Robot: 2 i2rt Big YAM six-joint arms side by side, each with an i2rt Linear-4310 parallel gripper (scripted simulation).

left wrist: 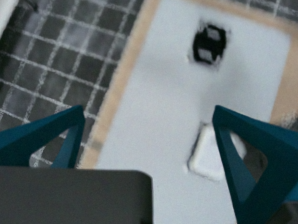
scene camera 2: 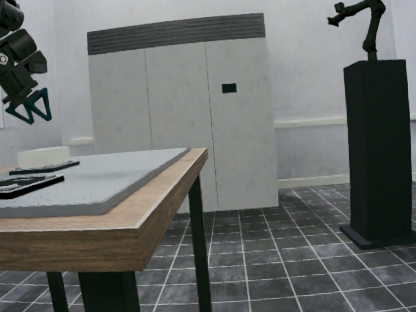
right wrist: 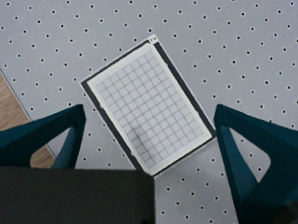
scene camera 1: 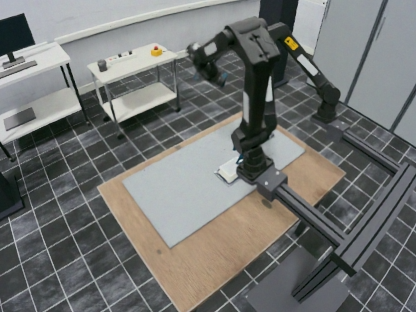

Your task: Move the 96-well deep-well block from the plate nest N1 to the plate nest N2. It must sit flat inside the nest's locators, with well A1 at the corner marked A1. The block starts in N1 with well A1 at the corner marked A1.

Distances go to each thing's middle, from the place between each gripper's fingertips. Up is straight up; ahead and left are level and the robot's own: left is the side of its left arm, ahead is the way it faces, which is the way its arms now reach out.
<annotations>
Now: right hand 100 mm above the 96-well deep-well block (scene camera 2: 38, 158). From my right hand the other things lie so: plate nest N1 (left wrist: 201, 37): 330 mm to the right, 120 mm below, 110 mm ahead.
My left hand is 43 cm above the 96-well deep-well block and 18 cm past it. Also, from my left hand: plate nest N1: 46 cm below, 34 cm to the right, 7 cm behind.
</annotations>
